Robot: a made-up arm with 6 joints. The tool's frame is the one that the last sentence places.
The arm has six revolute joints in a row. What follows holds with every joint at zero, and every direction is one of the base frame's.
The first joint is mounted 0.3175 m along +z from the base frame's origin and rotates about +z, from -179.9 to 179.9 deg.
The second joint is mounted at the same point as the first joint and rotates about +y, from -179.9 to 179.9 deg.
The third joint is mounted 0.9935 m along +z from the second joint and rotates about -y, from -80 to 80 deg.
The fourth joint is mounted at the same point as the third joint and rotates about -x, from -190 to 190 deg.
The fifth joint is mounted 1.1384 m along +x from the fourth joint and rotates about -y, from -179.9 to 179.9 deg.
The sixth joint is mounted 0.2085 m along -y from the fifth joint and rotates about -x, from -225 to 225 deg.
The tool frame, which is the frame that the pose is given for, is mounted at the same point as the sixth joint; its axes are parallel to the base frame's.
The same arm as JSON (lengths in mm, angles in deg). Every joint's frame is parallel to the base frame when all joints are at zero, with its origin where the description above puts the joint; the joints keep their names.
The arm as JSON. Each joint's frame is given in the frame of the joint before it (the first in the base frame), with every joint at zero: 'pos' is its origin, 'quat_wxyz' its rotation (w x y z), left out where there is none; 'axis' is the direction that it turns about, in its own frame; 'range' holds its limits. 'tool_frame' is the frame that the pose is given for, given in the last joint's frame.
{"length_unit": "mm", "angle_unit": "deg", "joints": [
  {"joint": "joint 1", "pos": [0.0, 0.0, 317.5], "axis": [0.0, 0.0, 1.0], "range": [-179.9, 179.9]},
  {"joint": "joint 2", "pos": [0.0, 0.0, 0.0], "axis": [0.0, 1.0, 0.0], "range": [-179.9, 179.9]},
  {"joint": "joint 3", "pos": [0.0, 0.0, 993.5], "axis": [0.0, -1.0, 0.0], "range": [-80.0, 80.0]},
  {"joint": "joint 4", "pos": [0.0, 0.0, 0.0], "axis": [-1.0, 0.0, 0.0], "range": [-190.0, 190.0]},
  {"joint": "joint 5", "pos": [1138.4, 0.0, 0.0], "axis": [0.0, -1.0, 0.0], "range": [-179.9, 179.9]},
  {"joint": "joint 6", "pos": [0.0, -208.5, 0.0], "axis": [-1.0, 0.0, 0.0], "range": [-225.0, 225.0]}
], "tool_frame": {"pos": [0.0, 0.0, 0.0]}}

